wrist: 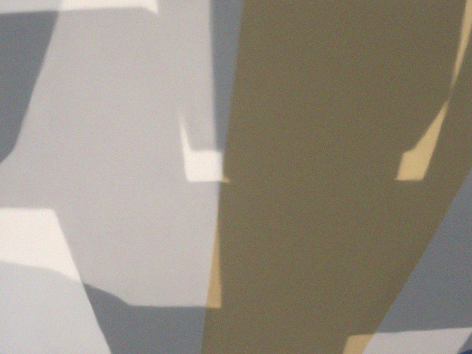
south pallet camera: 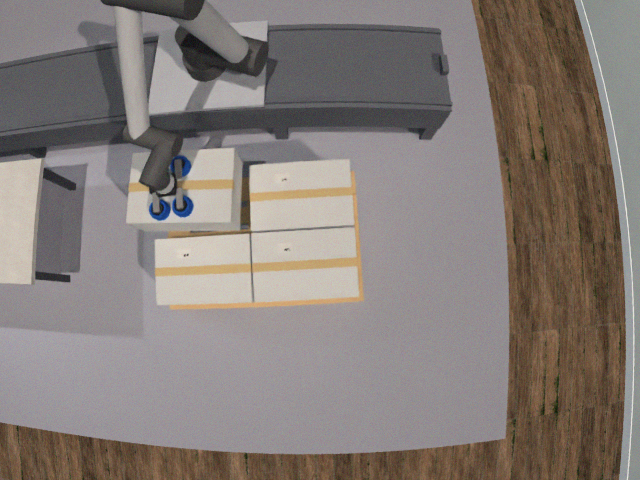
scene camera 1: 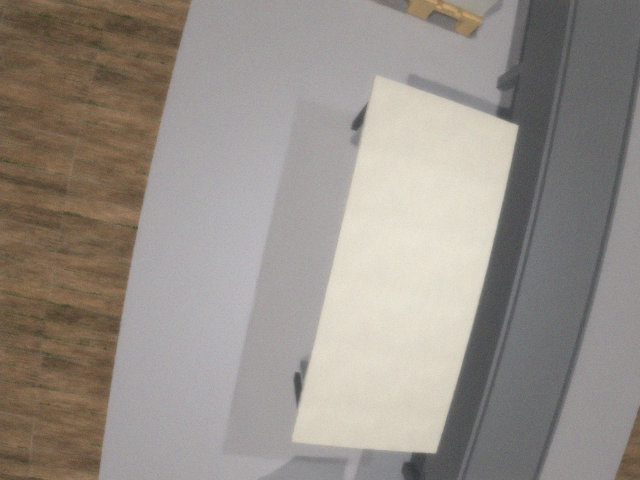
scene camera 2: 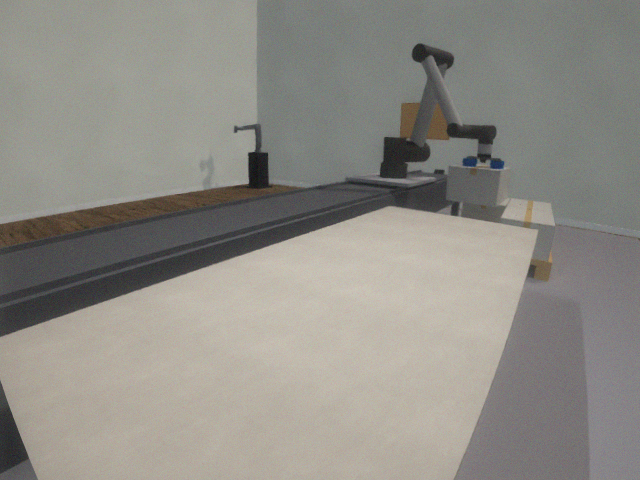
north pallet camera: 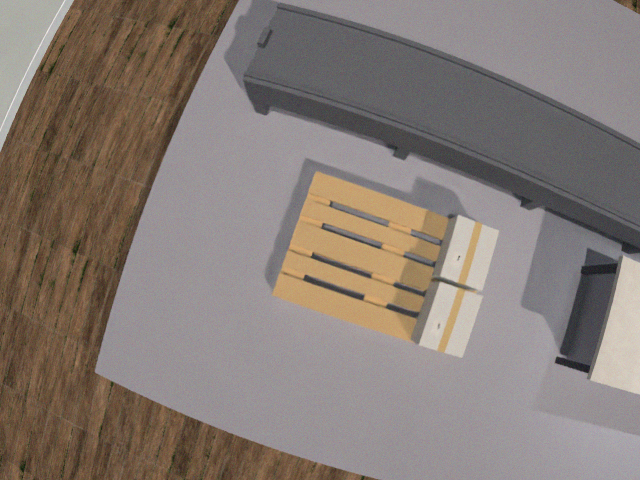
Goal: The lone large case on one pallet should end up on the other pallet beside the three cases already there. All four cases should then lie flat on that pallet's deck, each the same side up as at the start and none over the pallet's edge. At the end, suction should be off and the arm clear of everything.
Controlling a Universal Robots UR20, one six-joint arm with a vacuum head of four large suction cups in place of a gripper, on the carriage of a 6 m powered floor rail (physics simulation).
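Frame: origin at the arm's base, x left, y back, z up, level; metres.
Seen in the pictures: hand, tool point: (wrist: 233, 257); arm's base, link origin: (south pallet camera: 207, 64) (scene camera 2: 393, 177).
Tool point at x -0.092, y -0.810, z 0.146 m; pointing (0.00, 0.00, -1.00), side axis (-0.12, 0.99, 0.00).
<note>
Offsets run from my tool point to a thing's middle. "pt": to the spot under its first point. Level surfaces: height alone.
My gripper (scene camera 2: 483, 163) (south pallet camera: 169, 187), a vacuum head with blue cups, is shut on the large white case @[dy +0.015, dx +0.037, dz -0.108 m] (scene camera 2: 475, 184) (south pallet camera: 211, 167) with a tan tape band. It holds the case level above the back-left corner of the south pallet (scene camera 2: 542, 269) (south pallet camera: 360, 289). Three taped white cases, the back-right @[dy +0.033, dx +0.640, dz -0.442 m] (south pallet camera: 305, 211), front-right @[dy -0.358, dx +0.658, dz -0.442 m] (south pallet camera: 305, 284) and front-left @[dy -0.384, dx +0.081, dz -0.442 m] (south pallet camera: 201, 289), lie flat on that pallet. A gap shows between the held case and the back-right one. In the wrist view, the held case's tape @[pt dy +0.011, dx -0.039, dz +0.022 m] (wrist: 310, 200) fills much of the picture. Its underside is hidden.
The north pallet (north pallet camera: 369, 198) carries two smaller white cases (north pallet camera: 485, 253) (north pallet camera: 467, 325) at its right end. A cream table @[dz -0.186 m] (scene camera 1: 413, 258) (scene camera 2: 289, 330) (north pallet camera: 620, 330) (south pallet camera: 15, 222) stands between the pallets. The grey rail (scene camera 2: 196, 227) (north pallet camera: 429, 93) (south pallet camera: 356, 67) runs behind them.
</note>
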